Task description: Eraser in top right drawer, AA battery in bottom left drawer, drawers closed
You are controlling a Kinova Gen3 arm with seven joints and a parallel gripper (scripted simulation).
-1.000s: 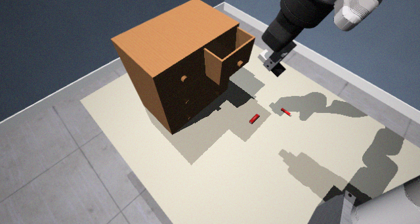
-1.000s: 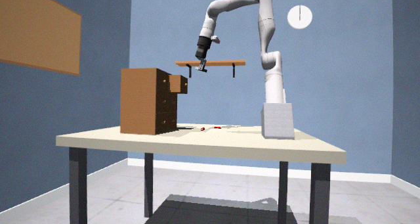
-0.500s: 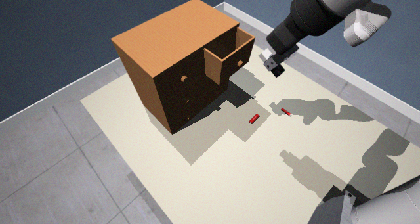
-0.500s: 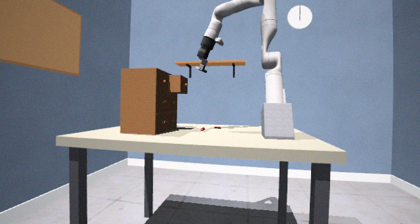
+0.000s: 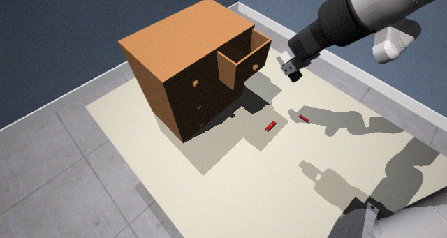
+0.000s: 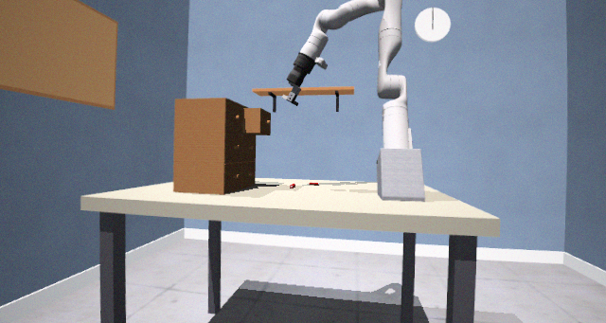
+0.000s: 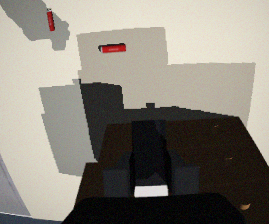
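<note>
Right now my hand is 10 mm short of the black-and-white eraser and 10 mm above it.
</note>
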